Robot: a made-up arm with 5 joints.
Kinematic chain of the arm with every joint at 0, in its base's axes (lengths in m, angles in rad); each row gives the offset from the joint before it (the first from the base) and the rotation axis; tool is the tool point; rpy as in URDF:
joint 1: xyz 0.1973 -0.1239 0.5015 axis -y
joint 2: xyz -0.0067 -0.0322 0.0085 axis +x
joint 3: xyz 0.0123 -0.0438 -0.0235 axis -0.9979 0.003 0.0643
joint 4: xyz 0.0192 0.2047 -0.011 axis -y
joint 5: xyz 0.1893 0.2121 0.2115 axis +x
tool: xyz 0.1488 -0.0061 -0.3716 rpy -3.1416 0 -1.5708
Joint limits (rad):
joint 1: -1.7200..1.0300
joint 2: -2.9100..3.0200
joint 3: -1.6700..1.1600
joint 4: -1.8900..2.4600
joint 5: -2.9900..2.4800
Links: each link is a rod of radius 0.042 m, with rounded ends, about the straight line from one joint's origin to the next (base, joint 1, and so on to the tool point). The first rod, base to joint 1, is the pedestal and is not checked.
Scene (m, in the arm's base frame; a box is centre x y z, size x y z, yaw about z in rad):
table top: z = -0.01
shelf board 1: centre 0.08 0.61 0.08 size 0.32 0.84 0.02 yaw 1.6
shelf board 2: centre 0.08 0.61 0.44 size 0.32 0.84 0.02 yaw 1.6
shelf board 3: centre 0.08 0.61 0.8 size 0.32 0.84 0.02 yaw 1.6
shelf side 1: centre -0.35 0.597 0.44 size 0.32 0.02 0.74 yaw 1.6
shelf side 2: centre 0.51 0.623 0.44 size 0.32 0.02 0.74 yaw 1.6
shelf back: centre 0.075 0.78 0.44 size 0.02 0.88 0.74 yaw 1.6
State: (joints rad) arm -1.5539 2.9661 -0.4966 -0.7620 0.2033
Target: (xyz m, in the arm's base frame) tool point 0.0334 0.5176 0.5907
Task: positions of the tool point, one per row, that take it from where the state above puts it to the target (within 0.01 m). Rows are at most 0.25 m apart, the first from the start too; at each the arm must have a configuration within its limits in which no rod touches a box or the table.
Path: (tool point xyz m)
1: 0.5687 -0.5315 0.2349
2: 0.6295 -0.3665 0.1598
3: 0.6226 -0.2303 0.1088
4: 0.5938 -0.1335 0.0877
5: 0.5721 -0.0534 0.0983
6: 0.5536 0.0407 0.1402
7: 0.5074 0.1583 0.2135
8: 0.4017 0.2735 0.3174
9: 0.2331 0.3344 0.4472
10: 0.0400 0.2917 0.5907
11: 0.0206 0.3694 0.5726
12: 0.0167 0.4454 0.5727
13: 0.0334 0.5176 0.5907

